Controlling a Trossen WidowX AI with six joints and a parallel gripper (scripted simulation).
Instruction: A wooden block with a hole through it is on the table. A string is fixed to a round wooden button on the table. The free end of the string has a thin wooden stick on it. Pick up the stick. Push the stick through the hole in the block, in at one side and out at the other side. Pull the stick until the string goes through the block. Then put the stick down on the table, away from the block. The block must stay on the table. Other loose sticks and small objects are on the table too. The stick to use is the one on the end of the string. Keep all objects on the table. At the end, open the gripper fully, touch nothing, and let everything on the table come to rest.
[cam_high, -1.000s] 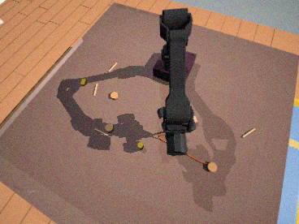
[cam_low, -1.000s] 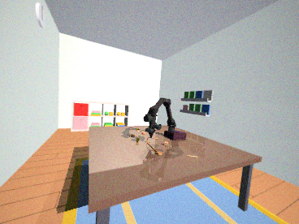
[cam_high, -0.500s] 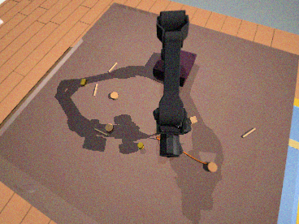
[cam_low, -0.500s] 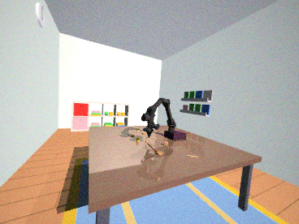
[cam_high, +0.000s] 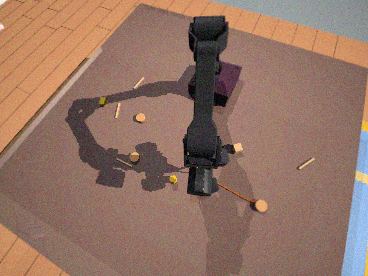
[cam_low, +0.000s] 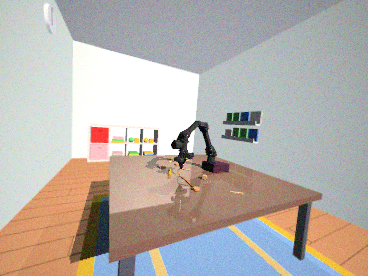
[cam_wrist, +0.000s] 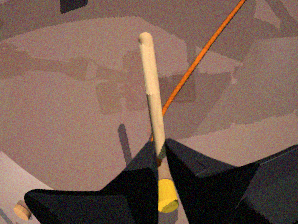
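My gripper tip is 16 cm past the small wooden block, 9 cm to the right of it and 4 cm above it. Also, from my gripper tip: yellow cylinder: 7 cm ahead, 6 cm to the right, 4 cm below; then thin wooden stick: 1 cm behind, 1 cm to the left; then yellow cube: 7 cm behind, 53 cm to the right, 5 cm below.
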